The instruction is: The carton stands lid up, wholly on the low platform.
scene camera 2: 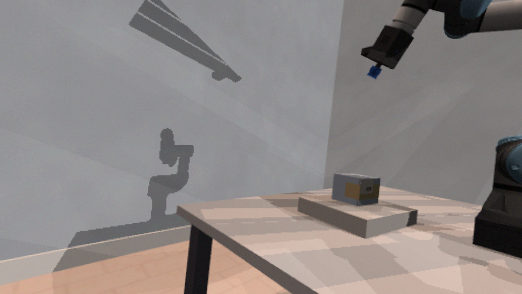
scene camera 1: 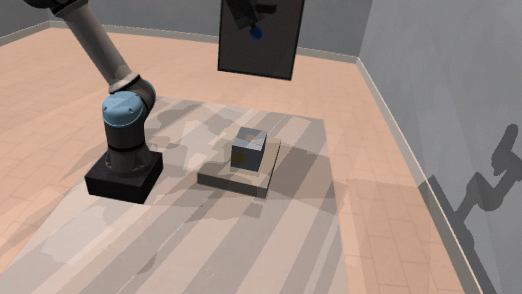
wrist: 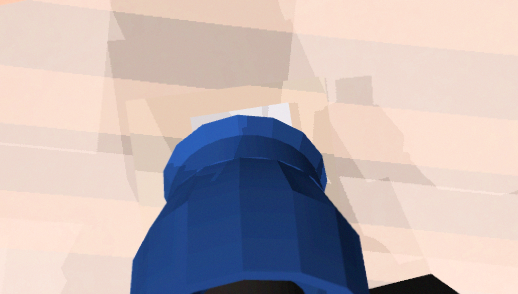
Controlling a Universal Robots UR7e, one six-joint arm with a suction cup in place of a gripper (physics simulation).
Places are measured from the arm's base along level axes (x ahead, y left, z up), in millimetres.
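Pixels of known places: hand at its tool point: (scene camera 2: 371, 76) (scene camera 1: 258, 38) (wrist: 246, 189); arm's base at its link origin: (scene camera 2: 521, 222) (scene camera 1: 129, 163).
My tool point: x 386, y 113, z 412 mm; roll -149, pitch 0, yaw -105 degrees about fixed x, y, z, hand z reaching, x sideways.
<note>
For each thing: its top centre in the pictures, then the offset to it from my tool point. Level surfaces: height alone.
- grey-blue carton at its top centre: (wrist: 245, 146) (scene camera 1: 250, 138) (scene camera 2: 357, 175) 9 mm ahead, 3 mm left, 349 mm down
- low platform at its top centre: (wrist: 235, 162) (scene camera 1: 243, 154) (scene camera 2: 357, 203) 9 mm back, 28 mm left, 438 mm down
- striped table at its surface level: 486 mm down
The grey-blue carton (scene camera 1: 248, 150) (scene camera 2: 356, 190) (wrist: 280, 113) stands upright on the low platform (scene camera 1: 215, 173) (scene camera 2: 332, 218) (wrist: 210, 100), its whole base within the platform's top. A tan square patch shows on its upper face in scene camera 1. Orange-brown patches and a small label show on its sides in scene camera 2. My gripper (scene camera 1: 257, 33) (scene camera 2: 374, 72) (wrist: 245, 135), a blue suction cup, is open and holds nothing. It hangs tilted, high above the carton and apart from it. In the wrist view the cup hides most of the carton.
The platform rests on the striped table (scene camera 1: 280, 235) (scene camera 2: 240, 215). The arm's black base block (scene camera 1: 120, 182) (scene camera 2: 495, 232) stands to one side of the platform, left in scene camera 1. A dark panel (scene camera 1: 260, 57) stands beyond the table. Grey walls surround the area.
</note>
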